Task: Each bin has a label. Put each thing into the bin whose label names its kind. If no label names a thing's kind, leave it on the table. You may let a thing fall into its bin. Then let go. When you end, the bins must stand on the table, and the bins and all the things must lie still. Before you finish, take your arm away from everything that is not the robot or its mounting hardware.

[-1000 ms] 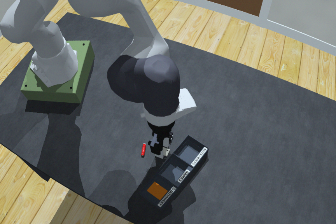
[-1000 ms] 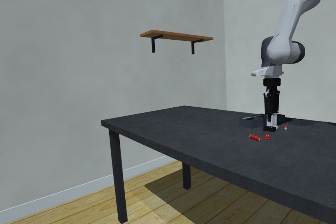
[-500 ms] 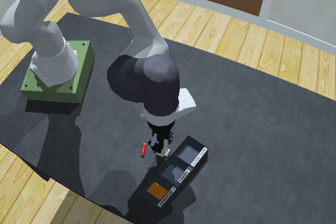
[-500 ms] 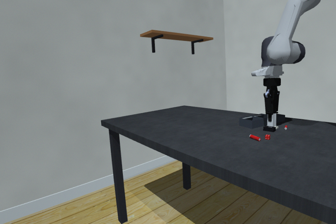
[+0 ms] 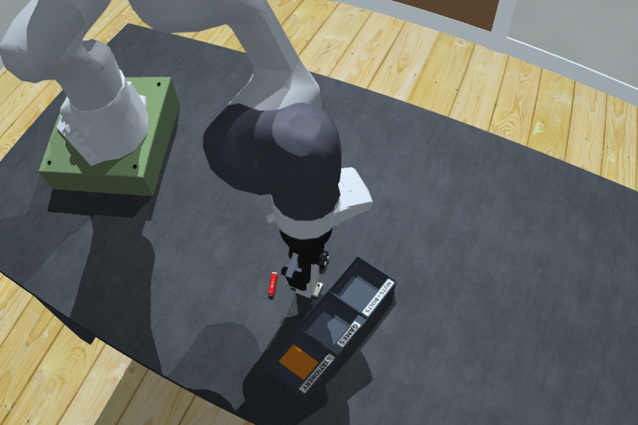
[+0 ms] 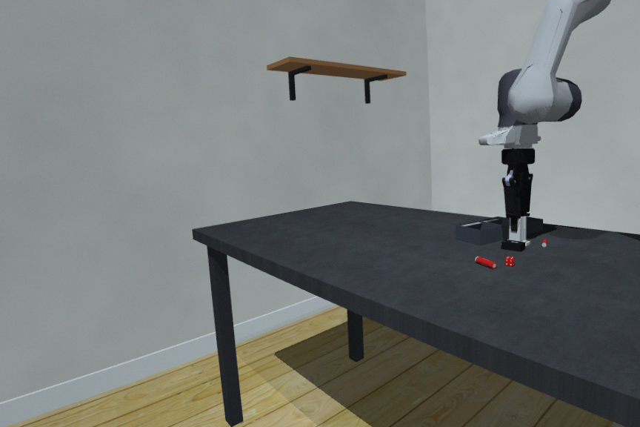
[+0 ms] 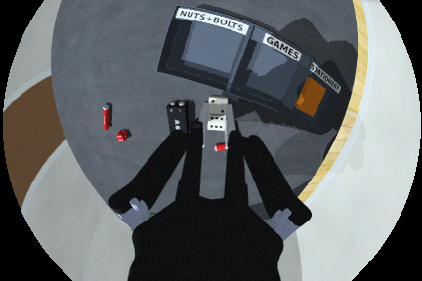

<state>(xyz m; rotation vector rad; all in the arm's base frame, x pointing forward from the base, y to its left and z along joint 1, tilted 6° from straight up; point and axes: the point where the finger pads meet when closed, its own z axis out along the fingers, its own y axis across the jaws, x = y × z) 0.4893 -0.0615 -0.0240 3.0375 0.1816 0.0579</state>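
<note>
Right now the bin tray is 80 mm ahead of my hand, 50 mm to the right of it and 20 mm below it. The rest, counted from my hand: black 9V battery (10 mm behind, 60 mm to the left, 30 mm below); orange block (60 mm ahead, 130 mm to the right, 20 mm below); white domino (30 mm below).
</note>
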